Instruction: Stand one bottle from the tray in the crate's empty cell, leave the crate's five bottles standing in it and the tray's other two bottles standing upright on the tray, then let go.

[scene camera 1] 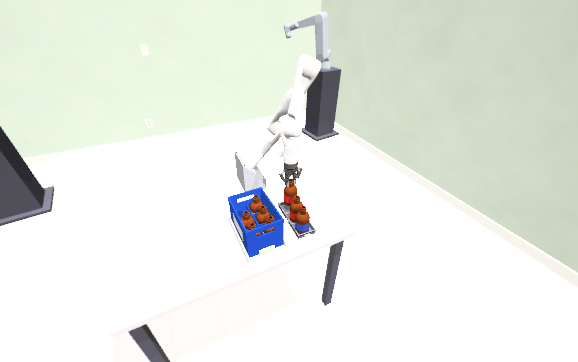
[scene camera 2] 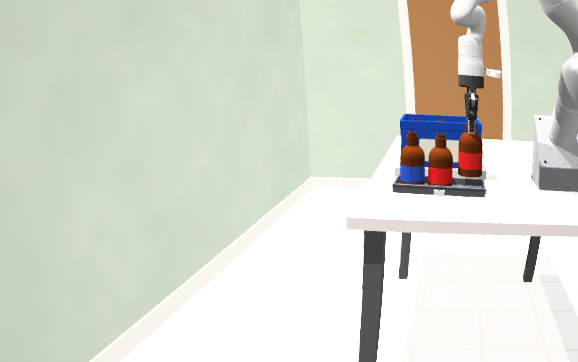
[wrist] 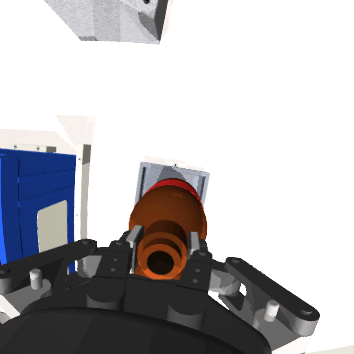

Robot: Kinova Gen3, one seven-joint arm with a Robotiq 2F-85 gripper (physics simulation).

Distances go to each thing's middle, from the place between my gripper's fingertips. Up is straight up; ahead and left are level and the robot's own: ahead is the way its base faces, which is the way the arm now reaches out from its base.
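Scene:
There is the red-labelled brown bottle (scene camera 2: pixel 470 158), and it stands 40 mm below my hand.

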